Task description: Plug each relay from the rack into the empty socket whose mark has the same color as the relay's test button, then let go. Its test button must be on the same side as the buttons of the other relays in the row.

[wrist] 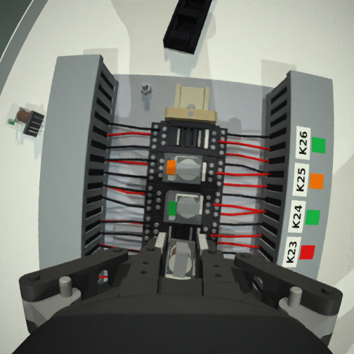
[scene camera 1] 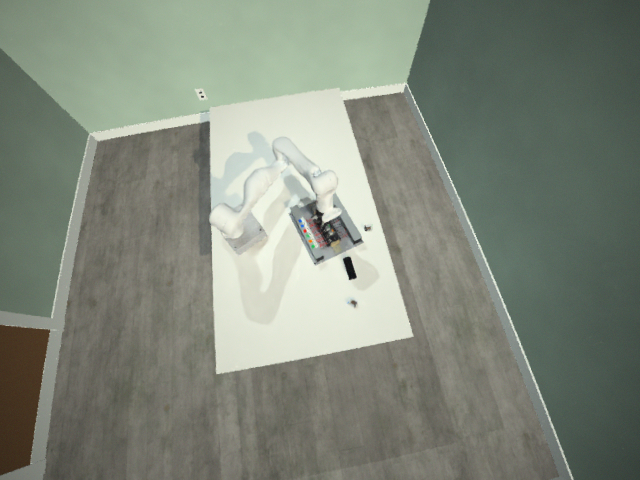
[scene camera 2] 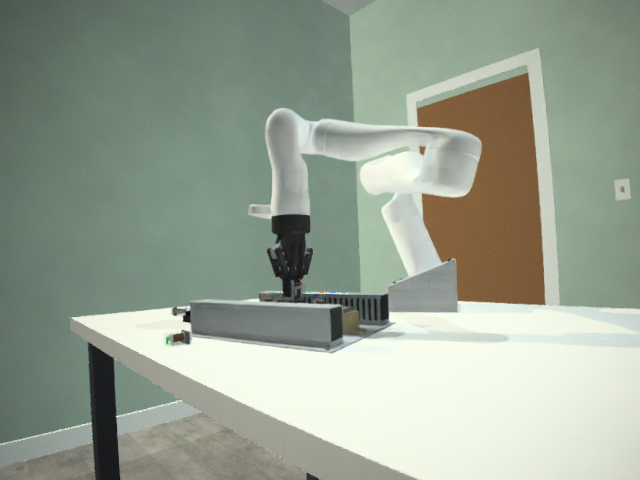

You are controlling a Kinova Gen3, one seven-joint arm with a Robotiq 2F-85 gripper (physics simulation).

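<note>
Visible: a socket panel (wrist: 240, 107) and a green-button relay (wrist: 179, 206). My gripper (scene camera 2: 292, 299) is visible too, and the wrist view also shows the gripper (wrist: 181, 244).
</note>
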